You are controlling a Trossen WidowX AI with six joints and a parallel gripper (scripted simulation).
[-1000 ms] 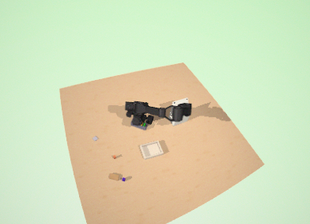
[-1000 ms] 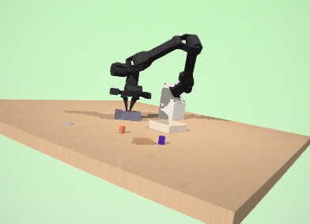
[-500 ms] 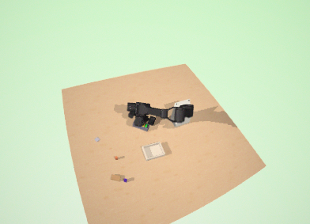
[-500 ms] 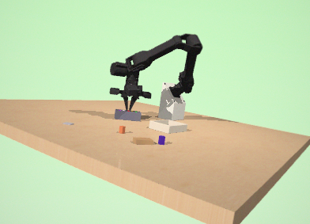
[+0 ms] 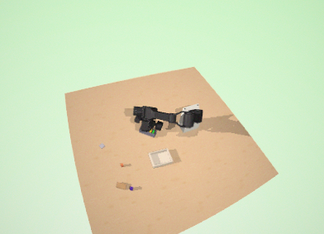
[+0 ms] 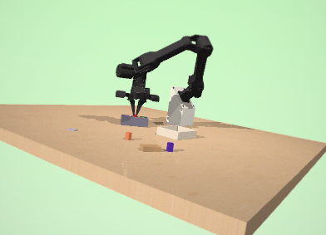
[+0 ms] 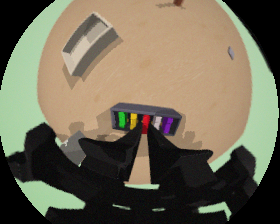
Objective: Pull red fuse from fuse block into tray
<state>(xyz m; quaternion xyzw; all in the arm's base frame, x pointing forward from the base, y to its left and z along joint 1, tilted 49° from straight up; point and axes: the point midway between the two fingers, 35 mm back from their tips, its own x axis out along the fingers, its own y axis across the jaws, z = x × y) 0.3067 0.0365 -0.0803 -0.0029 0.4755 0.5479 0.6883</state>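
Now: gripper tip 22 cm to the right of the white tray, 4 cm above it and 1 cm past it. The rest, counted from my gripper tip: red fuse 1 cm below; then small orange cube 24 cm ahead, 20 cm to the left, 3 cm below; then small grey plate 34 cm ahead, 4 cm below, 1 cm to the left.
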